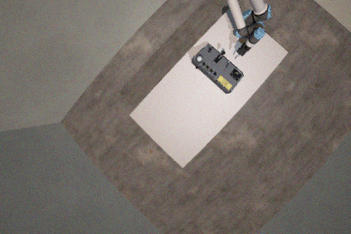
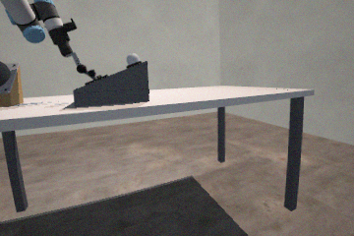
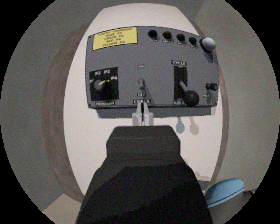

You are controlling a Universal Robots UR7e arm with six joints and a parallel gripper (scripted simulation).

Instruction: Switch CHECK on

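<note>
My gripper is now 80 mm short of the CHECK toggle and 80 mm above it. Also, from my hand: dark grey wedge-shaped console: 120 mm ahead, 100 mm below, 70 mm to the right; black ball-ended lever: 120 mm to the right, 70 mm below, 60 mm ahead; rotary dial: 110 mm to the left, 90 mm ahead, 80 mm below.
</note>
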